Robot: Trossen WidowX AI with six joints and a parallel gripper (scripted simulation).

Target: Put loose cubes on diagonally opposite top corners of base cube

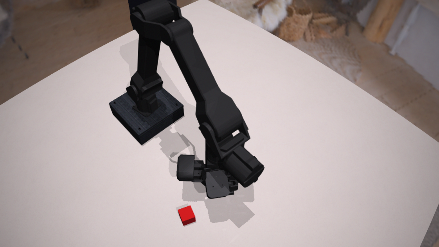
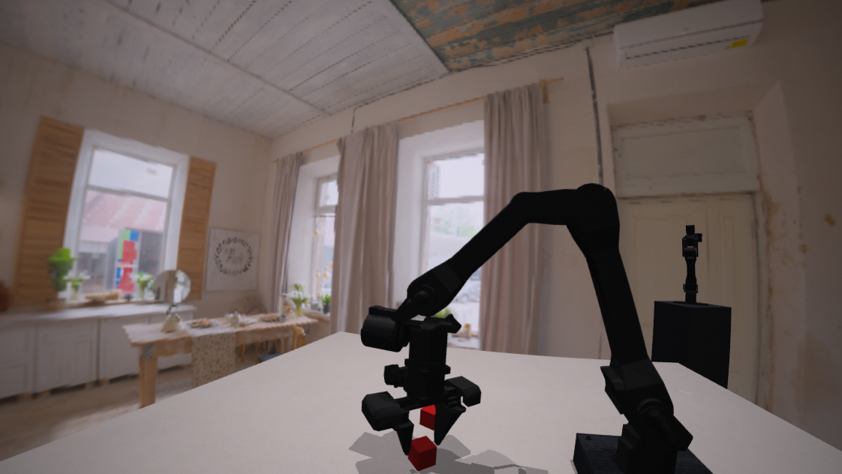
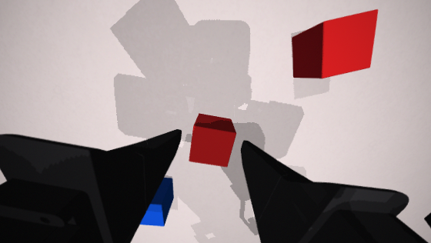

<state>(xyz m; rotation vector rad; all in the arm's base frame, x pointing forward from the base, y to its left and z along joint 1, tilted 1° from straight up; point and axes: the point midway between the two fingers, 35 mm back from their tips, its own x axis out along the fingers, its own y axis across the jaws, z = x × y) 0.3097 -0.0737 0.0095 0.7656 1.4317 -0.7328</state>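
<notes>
Now: the blue base cube 110 mm to the left of my gripper tip, 10 mm below it and 10 mm behind it.
</notes>
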